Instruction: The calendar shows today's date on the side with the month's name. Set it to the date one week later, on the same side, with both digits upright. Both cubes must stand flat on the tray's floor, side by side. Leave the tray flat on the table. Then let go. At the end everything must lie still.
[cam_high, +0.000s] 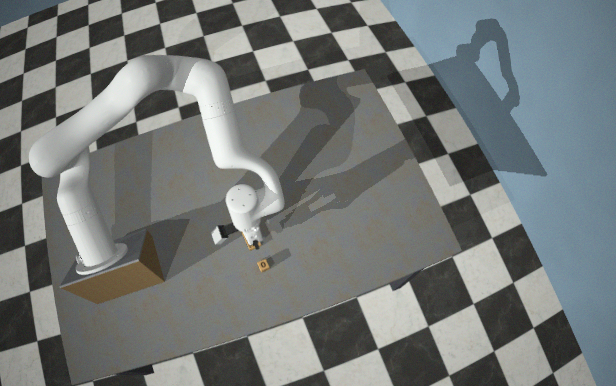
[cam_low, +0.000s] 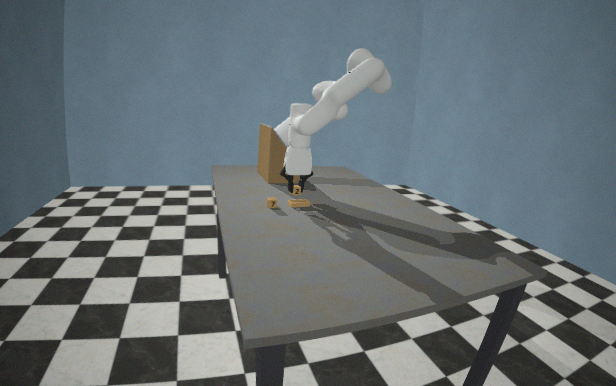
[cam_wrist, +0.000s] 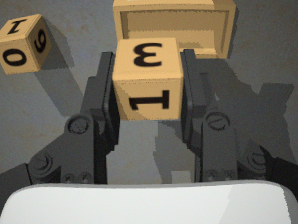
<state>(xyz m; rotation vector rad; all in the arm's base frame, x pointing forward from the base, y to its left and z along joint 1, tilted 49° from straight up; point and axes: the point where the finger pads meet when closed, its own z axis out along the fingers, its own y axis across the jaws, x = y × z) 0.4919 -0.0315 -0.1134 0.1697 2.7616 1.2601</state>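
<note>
Now: the tray 70 mm below my hand and 20 mm to the left of it.
</note>
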